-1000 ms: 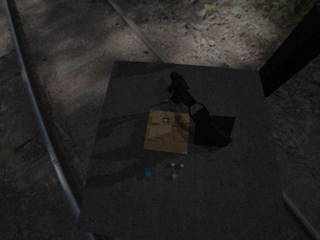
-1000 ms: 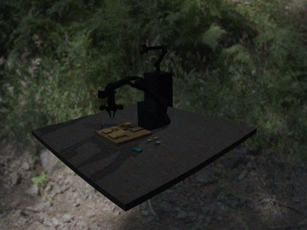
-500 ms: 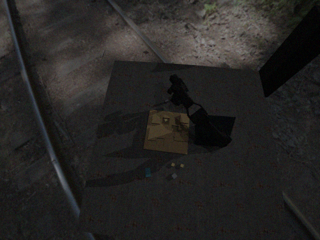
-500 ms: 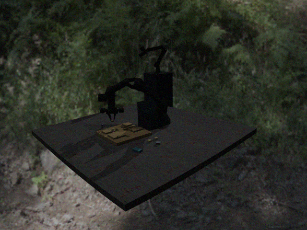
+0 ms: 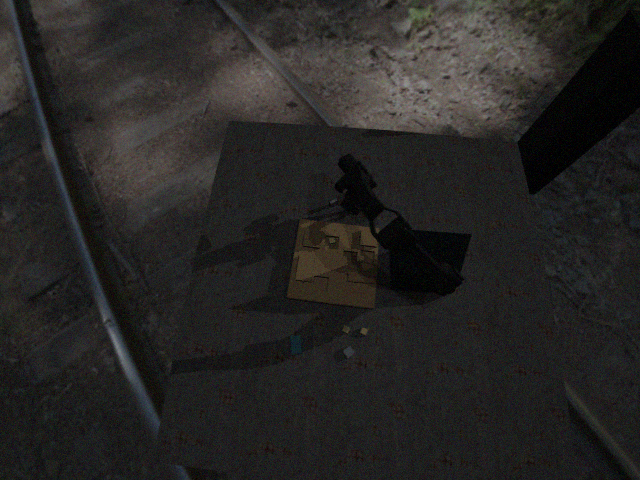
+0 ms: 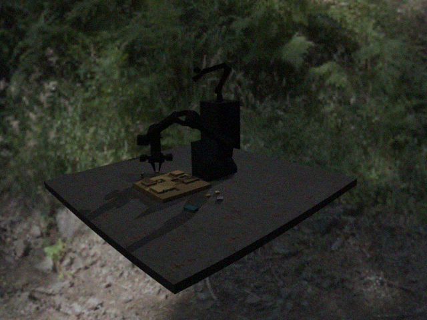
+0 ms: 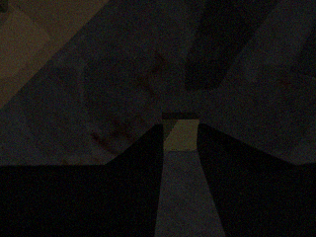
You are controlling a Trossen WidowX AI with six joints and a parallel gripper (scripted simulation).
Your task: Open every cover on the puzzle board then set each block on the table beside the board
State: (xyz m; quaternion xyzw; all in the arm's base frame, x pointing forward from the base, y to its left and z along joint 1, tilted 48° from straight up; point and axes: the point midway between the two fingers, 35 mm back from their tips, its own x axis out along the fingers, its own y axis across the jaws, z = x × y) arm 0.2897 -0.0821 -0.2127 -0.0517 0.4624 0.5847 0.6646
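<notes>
Right now the tan puzzle board is 21 cm to the left of my gripper tip and 4 cm ahead of it. Also, from my gripper tip: teal block 52 cm to the left, 12 cm ahead, 1 cm below.
</notes>
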